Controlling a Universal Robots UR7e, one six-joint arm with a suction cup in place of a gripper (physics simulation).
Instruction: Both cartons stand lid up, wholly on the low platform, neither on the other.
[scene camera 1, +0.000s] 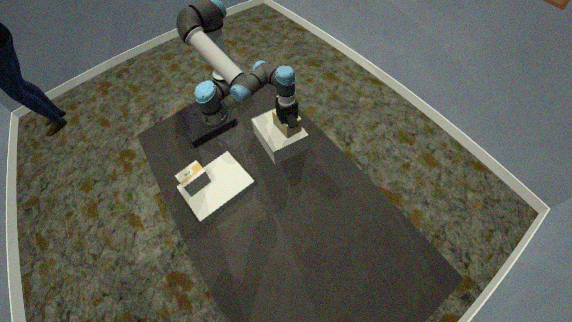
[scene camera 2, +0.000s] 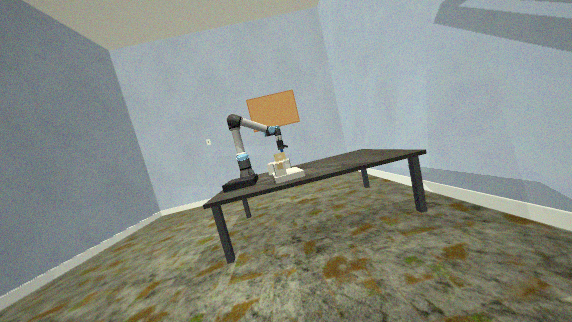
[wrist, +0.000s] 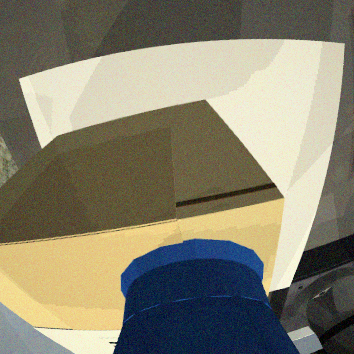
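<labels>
Carton (wrist: 91, 200), 0.05 m from the lens. My suction cup (wrist: 200, 288), 0.04 m from the lens.
</labels>
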